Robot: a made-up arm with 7 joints.
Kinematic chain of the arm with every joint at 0, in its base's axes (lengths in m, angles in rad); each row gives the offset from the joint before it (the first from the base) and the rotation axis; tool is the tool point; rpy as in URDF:
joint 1: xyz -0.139 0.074 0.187 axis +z
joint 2: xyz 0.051 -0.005 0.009 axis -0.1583 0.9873 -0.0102
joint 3: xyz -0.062 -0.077 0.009 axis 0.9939 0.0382 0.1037
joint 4: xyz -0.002 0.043 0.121 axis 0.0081 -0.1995 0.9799
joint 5: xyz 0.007 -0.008 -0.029 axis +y
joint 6: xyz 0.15 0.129 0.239 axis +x
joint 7: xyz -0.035 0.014 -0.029 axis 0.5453 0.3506 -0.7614
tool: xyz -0.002 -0.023 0.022 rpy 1.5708 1.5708 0
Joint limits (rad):
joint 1: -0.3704..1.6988
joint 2: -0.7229..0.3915
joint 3: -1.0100..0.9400
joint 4: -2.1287..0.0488
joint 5: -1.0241..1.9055
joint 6: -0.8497..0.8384
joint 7: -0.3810..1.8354
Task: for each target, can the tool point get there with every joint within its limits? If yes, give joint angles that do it. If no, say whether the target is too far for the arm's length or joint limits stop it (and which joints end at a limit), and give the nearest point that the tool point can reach.
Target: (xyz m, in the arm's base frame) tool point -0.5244 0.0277 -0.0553
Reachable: no: joint limits stop it (at a limit: joint 2, joint 3, joint 4, joint 5, joint 6, joint 7) | nearest point -0.4192 0.0403 0.1041 | short by 0.191 m
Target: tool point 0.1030 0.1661 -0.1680
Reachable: no: joint limits stop it (at a limit: joint 2, joint 3, joint 4, joint 6) | nearest point 0.0637 0.1512 -0.0256 | short by 0.148 m
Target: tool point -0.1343 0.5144 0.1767
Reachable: no: joint limits stop it (at a limit: joint 2, joint 3, joint 4, joint 6, joint 7) | nearest point -0.1357 0.3860 0.1942 | short by 0.130 m
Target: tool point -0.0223 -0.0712 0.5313
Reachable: yes | joints 0.6515 -0.4056 0.6992 -0.1578 0.0225 0.5146 0.0749
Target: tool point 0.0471 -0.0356 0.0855
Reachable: yes | joints 0.4849 0.1444 0.1660 -1.2863 1.6431 0.0378 -0.1802
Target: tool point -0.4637 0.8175 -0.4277
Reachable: no: too far | nearest point -0.2391 0.3031 0.0591 | short by 0.743 m
